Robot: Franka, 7 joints.
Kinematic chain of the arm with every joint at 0, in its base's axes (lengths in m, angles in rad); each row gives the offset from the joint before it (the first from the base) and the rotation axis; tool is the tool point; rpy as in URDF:
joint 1: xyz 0 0 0.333 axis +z
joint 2: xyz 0 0 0 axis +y
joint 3: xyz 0 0 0.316 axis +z
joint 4: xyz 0.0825 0 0 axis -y
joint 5: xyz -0.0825 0 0.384 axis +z
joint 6: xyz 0 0 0 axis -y
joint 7: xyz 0.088 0 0 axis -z
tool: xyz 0 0 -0.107 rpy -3.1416 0 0
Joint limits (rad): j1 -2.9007..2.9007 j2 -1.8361..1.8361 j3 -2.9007..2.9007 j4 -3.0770..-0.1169 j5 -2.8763..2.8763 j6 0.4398..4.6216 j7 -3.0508..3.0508
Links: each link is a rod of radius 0.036 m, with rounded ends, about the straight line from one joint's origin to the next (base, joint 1, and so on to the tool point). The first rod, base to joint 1, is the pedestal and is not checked.
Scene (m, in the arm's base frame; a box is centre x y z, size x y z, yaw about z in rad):
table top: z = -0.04
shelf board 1: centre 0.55 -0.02 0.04 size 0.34 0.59 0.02 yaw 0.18
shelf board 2: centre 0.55 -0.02 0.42 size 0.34 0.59 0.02 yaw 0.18
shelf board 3: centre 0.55 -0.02 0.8 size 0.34 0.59 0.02 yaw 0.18
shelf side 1: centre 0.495 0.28 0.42 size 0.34 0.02 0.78 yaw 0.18
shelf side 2: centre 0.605 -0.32 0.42 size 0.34 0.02 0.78 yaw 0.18
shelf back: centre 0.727 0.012 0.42 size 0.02 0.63 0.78 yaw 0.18
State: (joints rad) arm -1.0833 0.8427 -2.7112 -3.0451 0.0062 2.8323 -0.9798
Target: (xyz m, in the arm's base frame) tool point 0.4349 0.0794 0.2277
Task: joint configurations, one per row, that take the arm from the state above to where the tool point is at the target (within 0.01 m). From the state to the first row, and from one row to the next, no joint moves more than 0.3 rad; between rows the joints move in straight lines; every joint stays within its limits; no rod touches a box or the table.
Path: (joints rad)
1: -0.8014 0.7466 -2.4323 -2.9925 -0.0446 2.8786 -0.9798
2: -0.5194 0.6505 -2.1534 -2.9399 -0.0954 2.9249 -0.9798
3: -0.2375 0.5544 -1.8745 -2.8873 -0.1462 2.9712 -0.9798
4: 0.0445 0.4583 -1.5956 -2.8347 -0.1970 3.0175 -0.9798
5: 0.3264 0.3622 -1.3167 -2.7820 -0.2478 3.0639 -0.9798
6: 0.6084 0.2662 -1.0378 -2.7294 -0.2985 3.1102 -0.9798
7: 0.8903 0.1701 -0.7589 -2.6768 -0.3493 3.1565 -0.9798

